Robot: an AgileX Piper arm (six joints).
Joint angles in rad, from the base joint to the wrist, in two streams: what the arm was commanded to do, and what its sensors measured. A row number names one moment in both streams.
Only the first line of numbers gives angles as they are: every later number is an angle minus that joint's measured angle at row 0.
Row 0, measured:
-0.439, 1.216, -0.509, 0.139, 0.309, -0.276
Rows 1 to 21, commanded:
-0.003, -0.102, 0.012, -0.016, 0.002, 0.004
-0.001, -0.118, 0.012, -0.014, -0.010, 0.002
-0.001, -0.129, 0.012, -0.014, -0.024, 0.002
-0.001, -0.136, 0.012, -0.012, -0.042, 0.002
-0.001, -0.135, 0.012, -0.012, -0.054, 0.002
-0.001, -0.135, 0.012, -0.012, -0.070, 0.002
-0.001, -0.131, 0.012, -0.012, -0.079, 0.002
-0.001, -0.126, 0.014, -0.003, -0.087, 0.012
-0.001, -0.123, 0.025, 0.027, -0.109, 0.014
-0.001, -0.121, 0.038, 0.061, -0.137, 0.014
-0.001, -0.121, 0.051, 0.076, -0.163, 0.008
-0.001, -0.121, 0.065, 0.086, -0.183, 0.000
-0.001, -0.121, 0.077, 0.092, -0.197, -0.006
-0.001, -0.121, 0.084, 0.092, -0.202, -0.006
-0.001, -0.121, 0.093, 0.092, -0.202, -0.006
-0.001, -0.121, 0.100, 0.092, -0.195, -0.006
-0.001, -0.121, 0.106, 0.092, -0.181, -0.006
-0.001, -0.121, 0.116, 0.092, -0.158, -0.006
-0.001, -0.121, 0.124, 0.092, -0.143, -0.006
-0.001, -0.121, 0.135, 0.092, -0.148, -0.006
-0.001, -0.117, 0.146, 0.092, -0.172, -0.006
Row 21, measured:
0.000, -0.124, 0.112, 0.087, -0.161, 0.002
